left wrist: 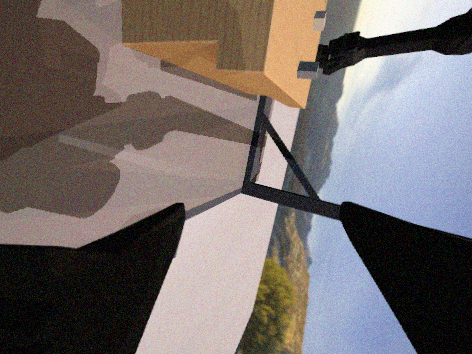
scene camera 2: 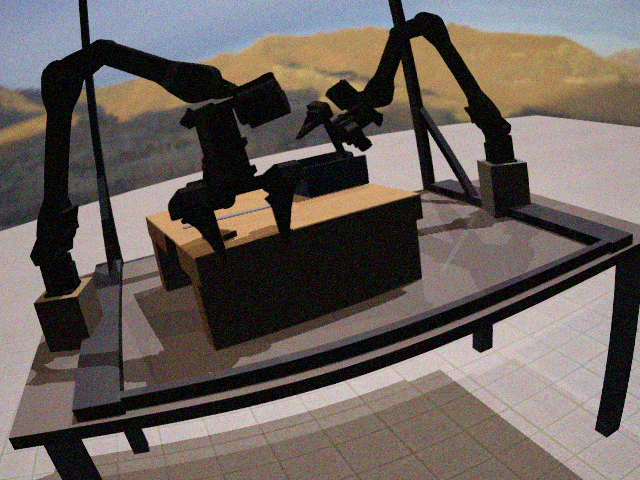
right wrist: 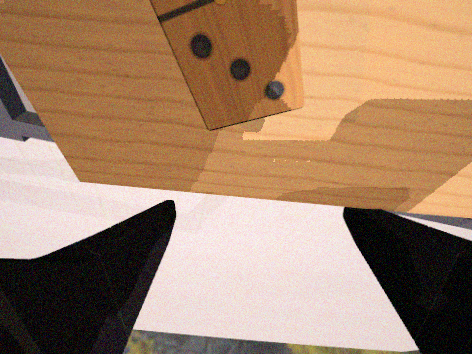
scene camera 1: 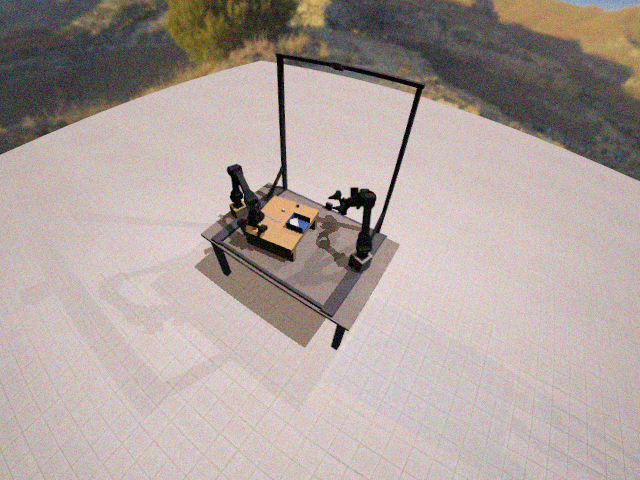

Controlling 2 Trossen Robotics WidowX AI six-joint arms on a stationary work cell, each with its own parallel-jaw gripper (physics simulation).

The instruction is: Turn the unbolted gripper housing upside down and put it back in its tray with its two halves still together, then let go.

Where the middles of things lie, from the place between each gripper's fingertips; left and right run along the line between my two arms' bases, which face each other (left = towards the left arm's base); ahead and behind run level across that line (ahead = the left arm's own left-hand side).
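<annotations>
Wooden block [scene camera 2: 345,247]: my right gripper is 22 cm past it, 6 cm above it and 9 cm to the right of it. Blue tray [scene camera 2: 325,174], counted from my right hand: 23 cm behind, 4 cm above, 21 cm to the left.
Blue tray, counted from my left hand: 280 mm ahead, 90 mm to the right. Wooden block, counted from my left hand: 290 mm ahead, 210 mm to the right, 100 mm below.
</annotations>
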